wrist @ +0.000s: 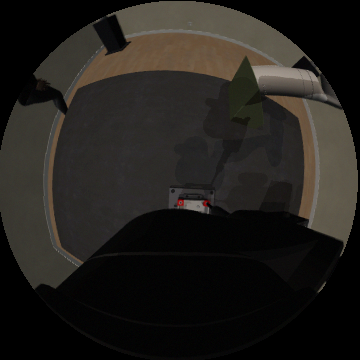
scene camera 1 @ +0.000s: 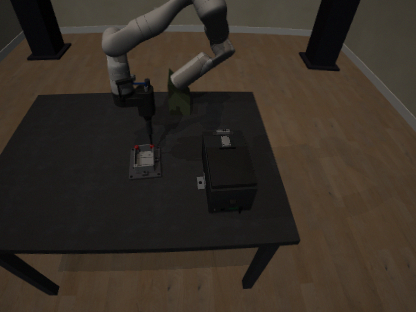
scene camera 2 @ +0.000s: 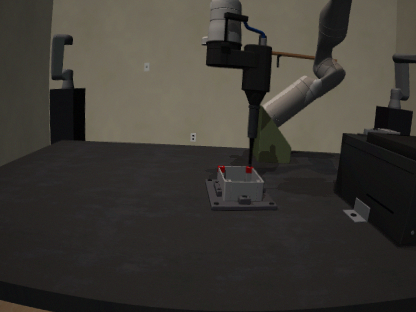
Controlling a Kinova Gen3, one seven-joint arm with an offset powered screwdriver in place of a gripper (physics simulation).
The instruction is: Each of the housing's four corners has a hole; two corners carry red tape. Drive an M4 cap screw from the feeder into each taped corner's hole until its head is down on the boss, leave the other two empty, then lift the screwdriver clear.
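Places are measured from the arm's base along level axes (x right, y ahead, z up), in millimetres.
Where they show: hand, tool point: [wrist: 206, 203] [scene camera 1: 151, 144] [scene camera 2: 249, 165]; arm's base, link origin: [wrist: 255, 80] [scene camera 1: 176, 82] [scene camera 2: 268, 118].
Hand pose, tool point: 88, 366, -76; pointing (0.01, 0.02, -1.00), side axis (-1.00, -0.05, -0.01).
Note:
Each offset is from my tool point to the top centre of the thing, as dx, dy, dz. "spot": to the spot under its first point.
A light grey open-topped housing {+25, +56, -5} [scene camera 1: 144, 169] [scene camera 2: 243, 191] [wrist: 194, 205] stands in a dark fixture plate {+25, +56, -45} [scene camera 1: 155, 174] [scene camera 2: 227, 205]. Its two far corners carry red tape: the left taped corner {spot: +59, +12, -6} [scene camera 1: 137, 147] [scene camera 2: 222, 169] [wrist: 180, 203] and the right taped corner {spot: -3, +4, -7} [scene camera 1: 152, 146] [scene camera 2: 249, 170] [wrist: 205, 203]. My black screwdriver [scene camera 1: 151, 142] [scene camera 2: 250, 164] points down, its thin tip at or just above the right taped corner. Whether a screw is on the tip or in that hole is too small to tell. The left taped corner has a small pale spot in the wrist view; a screw head cannot be made out.
The black feeder box {-304, +150, +118} [scene camera 1: 230, 167] [scene camera 2: 376, 185] stands right of the housing, with a small white bracket {spot: -212, +159, -50} [scene camera 1: 201, 182] [scene camera 2: 356, 212] at its side. An olive-green wedge [scene camera 1: 179, 100] [scene camera 2: 272, 141] [wrist: 246, 100] stands behind, by the arm's base. The dark tool body covers the lower wrist view.

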